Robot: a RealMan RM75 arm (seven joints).
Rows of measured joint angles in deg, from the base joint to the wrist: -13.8, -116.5, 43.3, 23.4, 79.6, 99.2, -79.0; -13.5, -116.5, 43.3, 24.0, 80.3, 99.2, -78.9; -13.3, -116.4, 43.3, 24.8, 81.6, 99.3, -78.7; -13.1, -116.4, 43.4, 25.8, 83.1, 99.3, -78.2; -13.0, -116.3, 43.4, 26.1, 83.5, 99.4, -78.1; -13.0, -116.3, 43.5, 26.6, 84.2, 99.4, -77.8; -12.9, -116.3, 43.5, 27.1, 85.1, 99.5, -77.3; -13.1, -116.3, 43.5, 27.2, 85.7, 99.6, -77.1; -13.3, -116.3, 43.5, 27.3, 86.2, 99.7, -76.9; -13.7, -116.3, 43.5, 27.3, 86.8, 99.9, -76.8; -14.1, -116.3, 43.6, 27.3, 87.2, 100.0, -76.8; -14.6, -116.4, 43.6, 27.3, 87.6, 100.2, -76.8; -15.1, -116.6, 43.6, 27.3, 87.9, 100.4, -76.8; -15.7, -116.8, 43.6, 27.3, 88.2, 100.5, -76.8; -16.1, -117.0, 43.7, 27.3, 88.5, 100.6, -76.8; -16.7, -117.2, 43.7, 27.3, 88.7, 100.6, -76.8
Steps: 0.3, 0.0, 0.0, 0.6, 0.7, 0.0, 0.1; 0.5, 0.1, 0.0, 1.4, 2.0, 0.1, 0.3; 0.7, 0.1, 0.1, 2.4, 3.5, 0.1, 0.8; 0.8, 0.2, 0.1, 2.7, 3.9, 0.2, 0.9; 0.8, 0.2, 0.2, 3.2, 4.6, 0.2, 1.2; 0.9, 0.2, 0.2, 3.7, 5.5, 0.3, 1.7; 0.7, 0.2, 0.2, 3.8, 6.1, 0.4, 1.9; 0.5, 0.2, 0.2, 3.9, 6.6, 0.5, 2.1; 0.1, 0.2, 0.2, 3.9, 7.2, 0.7, 2.2; -0.3, 0.2, 0.3, 3.9, 7.6, 0.8, 2.2; -0.8, 0.1, 0.3, 3.9, 8.0, 1.0, 2.2; -1.3, -0.1, 0.3, 3.9, 8.3, 1.2, 2.2; -1.9, -0.3, 0.3, 3.9, 8.6, 1.3, 2.2; -2.3, -0.5, 0.4, 3.9, 8.9, 1.4, 2.2; -2.9, -0.7, 0.4, 3.9, 9.1, 1.4, 2.2
